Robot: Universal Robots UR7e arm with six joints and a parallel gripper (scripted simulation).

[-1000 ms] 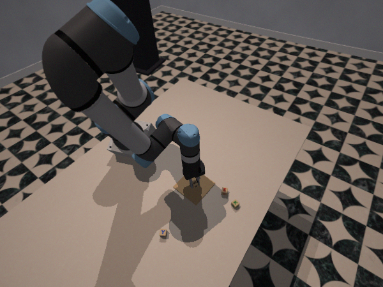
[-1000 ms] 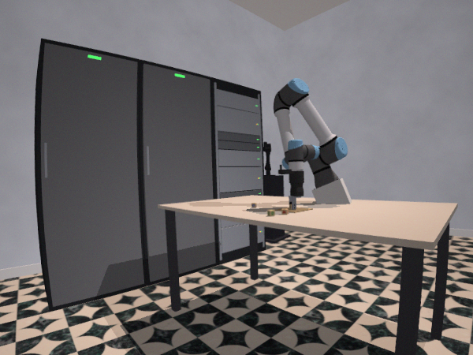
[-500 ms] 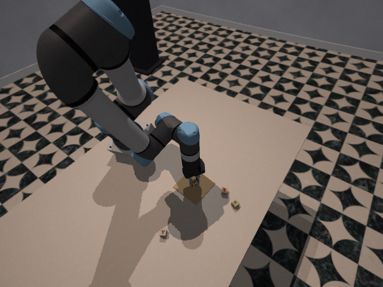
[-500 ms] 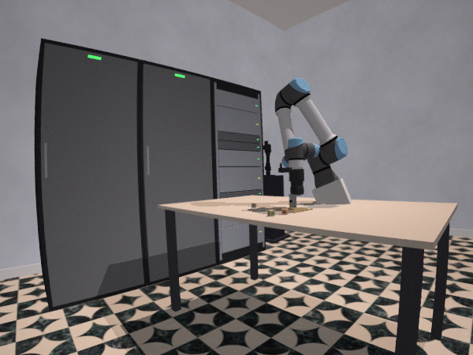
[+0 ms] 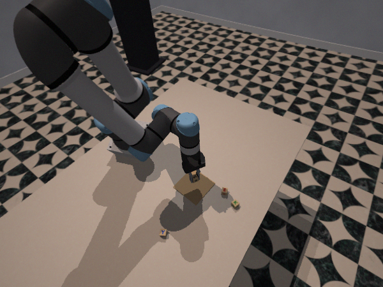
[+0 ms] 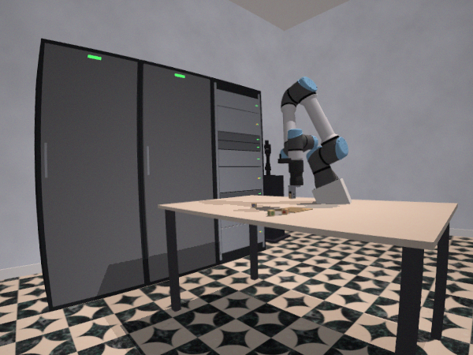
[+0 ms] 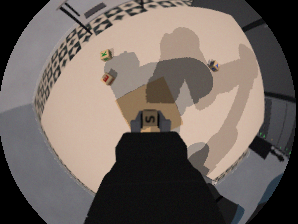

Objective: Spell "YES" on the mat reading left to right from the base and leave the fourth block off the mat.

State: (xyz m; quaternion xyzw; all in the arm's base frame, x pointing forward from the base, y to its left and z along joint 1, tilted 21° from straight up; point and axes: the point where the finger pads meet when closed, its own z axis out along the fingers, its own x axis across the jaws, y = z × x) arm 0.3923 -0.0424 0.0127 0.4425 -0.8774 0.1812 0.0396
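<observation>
My gripper is now 1 cm past the mat and 7 cm above it. Round my hand: S block 1 cm below.
</observation>
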